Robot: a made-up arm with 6 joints.
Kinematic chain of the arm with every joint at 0, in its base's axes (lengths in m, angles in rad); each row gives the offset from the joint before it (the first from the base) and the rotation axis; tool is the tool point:
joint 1: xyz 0 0 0.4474 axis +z
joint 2: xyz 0 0 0 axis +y
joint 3: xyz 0 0 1.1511 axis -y
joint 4: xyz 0 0 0 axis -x
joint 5: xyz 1.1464 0 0 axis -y
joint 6: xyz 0 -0.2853 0 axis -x
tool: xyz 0 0 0
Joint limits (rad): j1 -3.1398..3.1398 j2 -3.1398..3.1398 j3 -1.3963..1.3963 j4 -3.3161..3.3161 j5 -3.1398..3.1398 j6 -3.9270..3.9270
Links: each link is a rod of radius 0.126 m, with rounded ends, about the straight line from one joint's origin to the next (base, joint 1, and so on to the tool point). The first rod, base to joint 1, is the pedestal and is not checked.
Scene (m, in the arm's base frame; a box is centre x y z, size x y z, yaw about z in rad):
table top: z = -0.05
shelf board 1: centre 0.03 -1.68 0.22 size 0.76 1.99 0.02 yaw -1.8
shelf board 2: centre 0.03 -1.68 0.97 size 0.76 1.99 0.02 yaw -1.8
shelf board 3: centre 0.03 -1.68 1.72 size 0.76 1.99 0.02 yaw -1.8
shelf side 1: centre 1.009 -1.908 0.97 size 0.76 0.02 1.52 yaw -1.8
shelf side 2: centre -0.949 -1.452 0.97 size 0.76 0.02 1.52 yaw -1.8
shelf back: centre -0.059 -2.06 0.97 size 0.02 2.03 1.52 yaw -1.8
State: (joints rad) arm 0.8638 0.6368 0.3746 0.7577 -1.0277 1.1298
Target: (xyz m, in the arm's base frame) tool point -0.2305 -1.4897 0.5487
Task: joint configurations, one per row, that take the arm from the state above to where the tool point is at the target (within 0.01 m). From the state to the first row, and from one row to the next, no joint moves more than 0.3 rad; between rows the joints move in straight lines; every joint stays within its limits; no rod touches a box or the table.
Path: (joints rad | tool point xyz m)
1: 0.5955 0.6365 0.3032 0.7207 -1.0277 1.1298 | 1.6345 0.8485 1.1759
2: 0.3272 0.6361 0.2318 0.6837 -1.0277 1.1298 | 1.7838 0.3719 1.0881
3: 0.0589 0.6358 0.1604 0.6467 -1.0277 1.1298 | 1.7918 -0.1224 1.0017
4: -0.2094 0.6354 0.0890 0.6097 -1.0277 1.1298 | 1.6608 -0.5921 0.9177
5: -0.4778 0.6351 0.0176 0.5727 -1.0277 1.1298 | 1.4057 -0.9979 0.8363
6: -0.7461 0.6347 -0.0538 0.5357 -1.0277 1.1298 | 1.0527 -1.3071 0.7584
7: -1.0144 0.6344 -0.1253 0.4987 -1.0277 1.1298 | 0.6362 -1.4973 0.6839
8: -1.2827 0.6340 -0.1967 0.4617 -1.0277 1.1298 | 0.1952 -1.5576 0.6140
9: -1.5510 0.6337 -0.2681 0.4247 -1.0277 1.1298 | -0.2305 -1.4897 0.5486

